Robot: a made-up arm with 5 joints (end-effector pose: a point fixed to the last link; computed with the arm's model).
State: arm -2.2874 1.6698 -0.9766 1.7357 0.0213
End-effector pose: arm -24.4 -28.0 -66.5 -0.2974 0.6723 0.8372
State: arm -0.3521 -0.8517 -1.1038 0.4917 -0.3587
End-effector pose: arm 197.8 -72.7 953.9 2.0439 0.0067 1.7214
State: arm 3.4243 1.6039 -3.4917 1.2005 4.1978
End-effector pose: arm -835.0 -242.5 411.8 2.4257 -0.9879 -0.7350
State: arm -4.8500 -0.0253 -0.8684 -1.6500 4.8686
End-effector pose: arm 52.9 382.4 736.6 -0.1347 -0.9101 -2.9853
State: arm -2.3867 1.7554 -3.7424 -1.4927 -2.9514
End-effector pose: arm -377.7 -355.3 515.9 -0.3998 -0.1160 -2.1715
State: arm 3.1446 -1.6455 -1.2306 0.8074 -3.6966
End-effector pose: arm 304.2 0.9 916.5 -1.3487 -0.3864 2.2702
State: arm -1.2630 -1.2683 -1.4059 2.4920 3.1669
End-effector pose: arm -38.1 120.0 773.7 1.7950 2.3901 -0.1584
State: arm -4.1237 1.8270 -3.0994 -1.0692 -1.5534
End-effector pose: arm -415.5 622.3 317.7 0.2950 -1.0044 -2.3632
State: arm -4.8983 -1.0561 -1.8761 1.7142 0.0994
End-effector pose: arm -25.9 -137.5 1020.3 -1.6713 -1.2515 -1.0733
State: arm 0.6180 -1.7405 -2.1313 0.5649 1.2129
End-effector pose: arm -669.8 -476.1 681.1 0.1699 -0.0521 -1.3075
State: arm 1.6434 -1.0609 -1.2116 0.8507 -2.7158
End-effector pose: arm -5.4 74.1 975.7 -1.1316 1.6232 1.4647
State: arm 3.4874 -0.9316 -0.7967 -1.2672 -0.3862
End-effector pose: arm 4.1 1.5 917.7 0.0523 -0.1364 -0.0403
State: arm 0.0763 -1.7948 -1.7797 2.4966 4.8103
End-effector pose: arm -447.0 -34.2 652.7 1.6044 1.5701 1.0282
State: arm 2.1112 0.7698 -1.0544 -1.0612 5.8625
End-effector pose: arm -337.6 562.7 315.6 -0.5762 -1.8310 -1.0151
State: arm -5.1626 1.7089 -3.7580 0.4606 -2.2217
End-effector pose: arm 343.4 710.5 567.1 -0.1799 1.7863 1.5574
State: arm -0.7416 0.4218 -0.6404 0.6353 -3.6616
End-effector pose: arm 313.2 -286.9 159.5 -0.3079 -2.7673 -0.3472
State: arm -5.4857 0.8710 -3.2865 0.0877 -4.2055
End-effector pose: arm 381.3 390.7 1031.5 -0.6545 0.4874 -0.2515
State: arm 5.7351 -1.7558 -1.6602 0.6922 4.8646
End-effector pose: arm -521.3 318.3 837.6 0.4013 0.1866 1.1570
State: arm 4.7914 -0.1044 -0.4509 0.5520 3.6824
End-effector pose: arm 31.6 -398.9 331.5 2.6684 1.6526 -0.0024
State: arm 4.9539 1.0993 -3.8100 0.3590 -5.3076
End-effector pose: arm 113.3 -459.9 988.3 0.4460 -1.0031 2.5925
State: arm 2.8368 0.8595 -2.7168 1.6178 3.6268
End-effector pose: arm -762.2 239.8 613.9 2.8594 -1.1921 -0.3712
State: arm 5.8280 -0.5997 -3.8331 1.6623 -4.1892
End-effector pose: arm -520.2 254.6 886.6 -0.1191 0.3903 -1.4841
